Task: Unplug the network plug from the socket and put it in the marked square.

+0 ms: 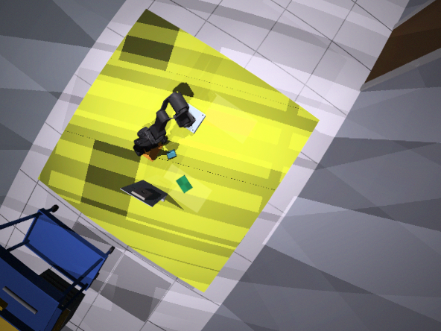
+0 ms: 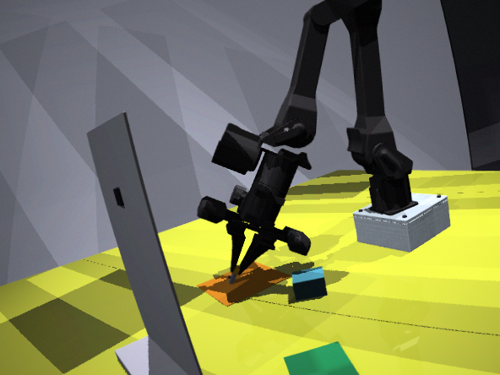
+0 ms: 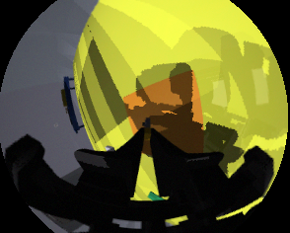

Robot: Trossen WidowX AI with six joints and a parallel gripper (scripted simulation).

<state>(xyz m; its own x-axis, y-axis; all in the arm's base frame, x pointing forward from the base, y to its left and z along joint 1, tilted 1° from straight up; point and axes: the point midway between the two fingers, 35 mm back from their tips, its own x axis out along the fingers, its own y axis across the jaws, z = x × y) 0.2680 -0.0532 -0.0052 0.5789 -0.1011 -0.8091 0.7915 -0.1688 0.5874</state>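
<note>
Right now my gripper tip is right at the network plug. Round my gripper tip: flat green patch 300 mm to the left, 20 mm below; then orange marked square 10 mm behind, 20 mm below; then grey upright panel 140 mm ahead, 190 mm to the left, 110 mm above.
</note>
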